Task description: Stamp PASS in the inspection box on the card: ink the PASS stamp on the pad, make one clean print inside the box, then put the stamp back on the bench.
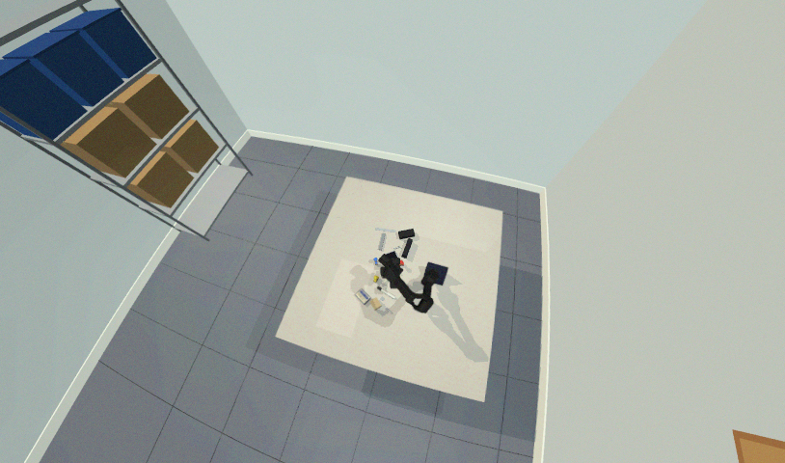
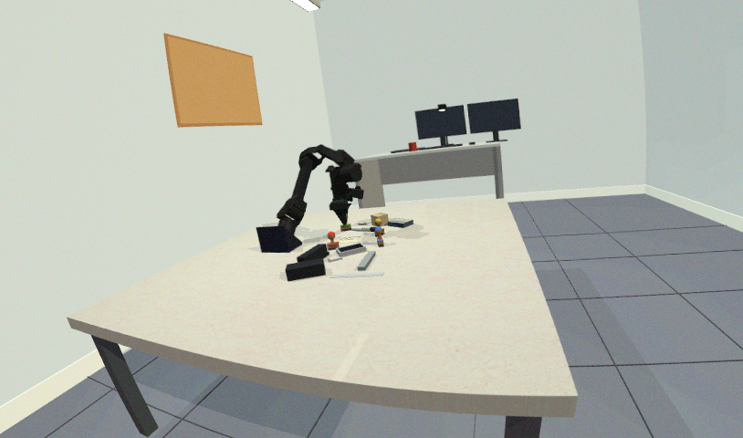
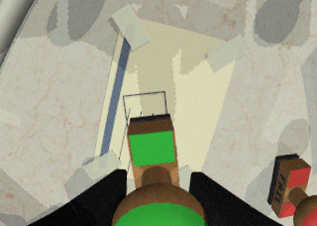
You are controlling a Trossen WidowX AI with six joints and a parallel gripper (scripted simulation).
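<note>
Now: gripper tip 60 mm above the pale card and 10 mm short of it. Round my gripper tip: red-knobbed stamp: 100 mm to the right, 40 mm below, 10 mm behind; yellow-labelled stamp: 120 mm ahead, 40 mm to the left, 40 mm below; ink pad: 140 mm to the right, 70 mm ahead, 60 mm below.
</note>
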